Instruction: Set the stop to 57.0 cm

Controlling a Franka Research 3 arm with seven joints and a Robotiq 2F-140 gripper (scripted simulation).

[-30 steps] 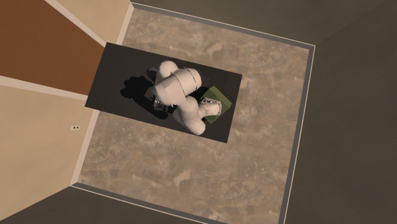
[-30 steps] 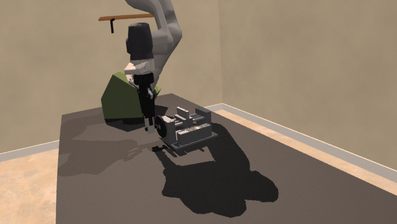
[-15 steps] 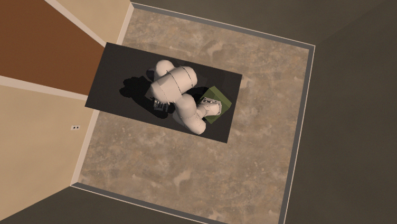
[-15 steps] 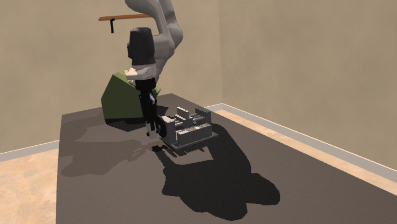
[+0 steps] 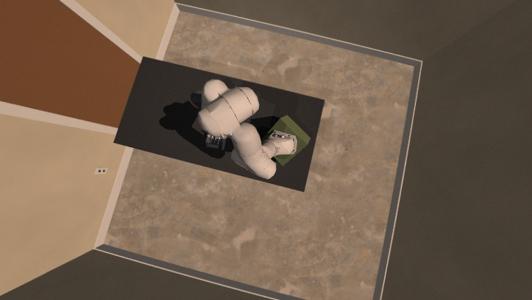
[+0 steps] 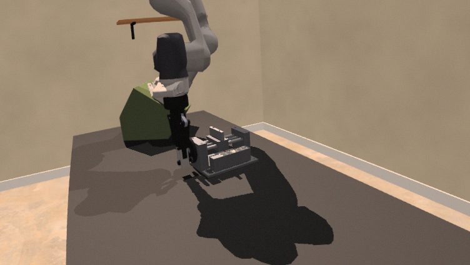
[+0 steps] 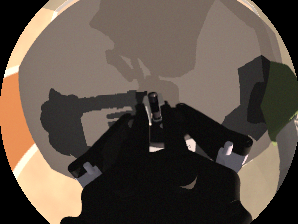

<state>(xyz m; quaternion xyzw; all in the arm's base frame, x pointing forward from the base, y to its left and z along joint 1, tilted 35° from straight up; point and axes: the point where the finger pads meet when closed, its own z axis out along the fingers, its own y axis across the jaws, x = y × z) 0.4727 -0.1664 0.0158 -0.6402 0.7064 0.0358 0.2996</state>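
The handwheel is 20 mm to the left of my hand and 10 mm below it. The rest, counted from my hand: grey stop fixture 140 mm to the left, 30 mm above.
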